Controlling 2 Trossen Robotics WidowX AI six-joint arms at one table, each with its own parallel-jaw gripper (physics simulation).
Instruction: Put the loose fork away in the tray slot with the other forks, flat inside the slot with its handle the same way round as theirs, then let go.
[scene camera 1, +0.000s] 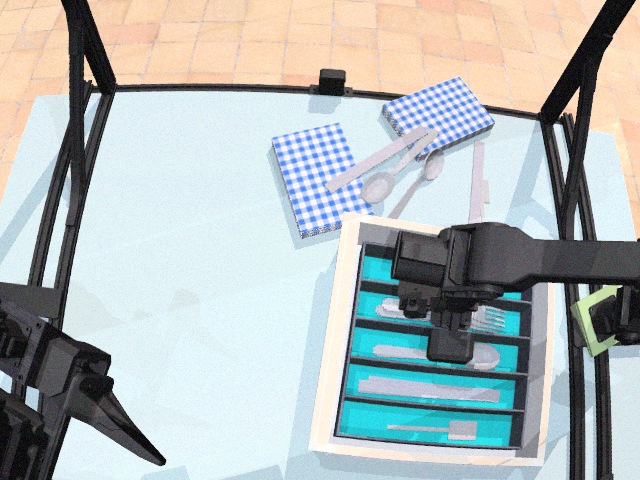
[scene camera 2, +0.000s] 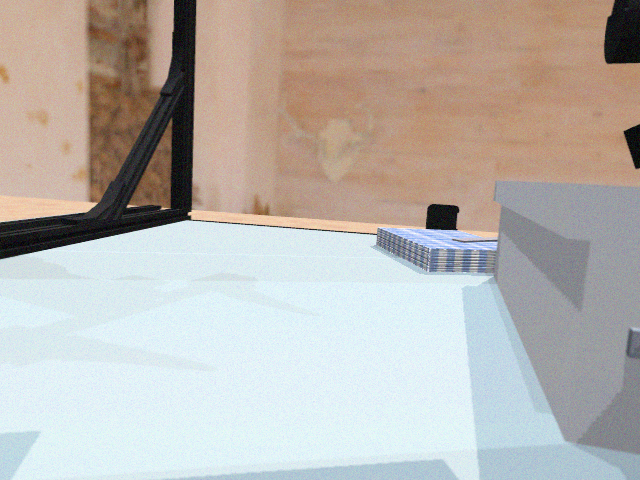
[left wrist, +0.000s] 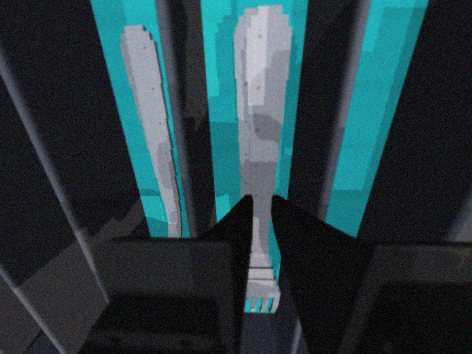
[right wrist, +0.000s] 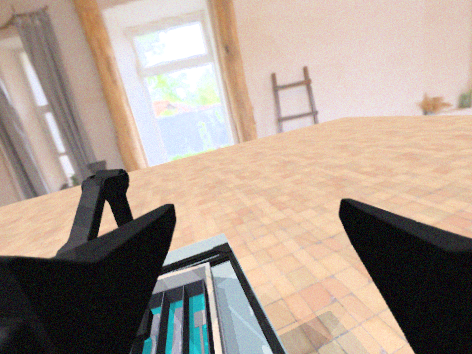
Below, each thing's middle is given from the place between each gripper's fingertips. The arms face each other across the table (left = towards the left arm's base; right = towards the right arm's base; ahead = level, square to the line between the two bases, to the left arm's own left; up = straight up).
Now: the cutlery tray (scene camera 1: 362, 416) 60 mm ahead of my left hand and 10 mm to the right of it.
Right now the cutlery tray is 180 mm behind my right hand, 330 mm to the left of it and 420 mm below it.
